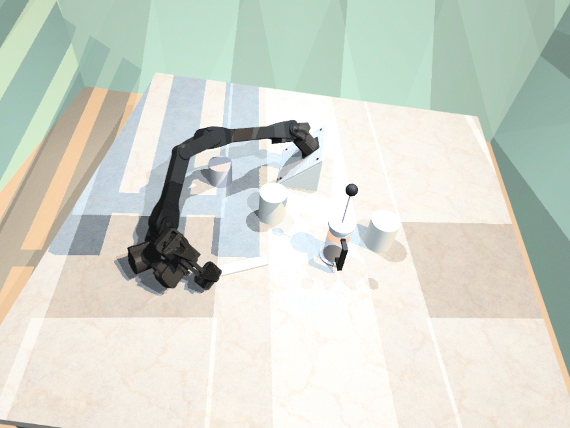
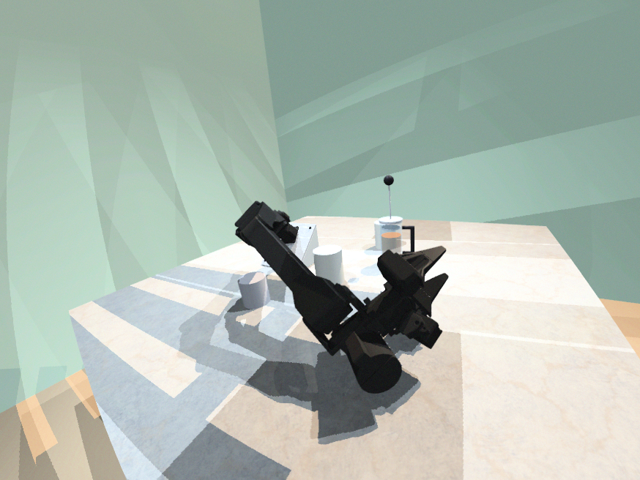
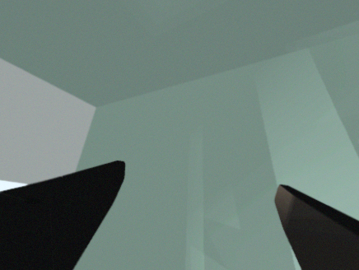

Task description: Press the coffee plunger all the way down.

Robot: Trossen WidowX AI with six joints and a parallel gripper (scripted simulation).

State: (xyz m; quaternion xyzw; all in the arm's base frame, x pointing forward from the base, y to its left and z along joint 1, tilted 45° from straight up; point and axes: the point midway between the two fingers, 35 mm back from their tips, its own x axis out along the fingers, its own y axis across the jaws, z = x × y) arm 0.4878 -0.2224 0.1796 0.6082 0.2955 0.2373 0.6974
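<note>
Now: gripper tip 330 mm to the right of the glass coffee press, 150 mm past it and 20 mm above it.
</note>
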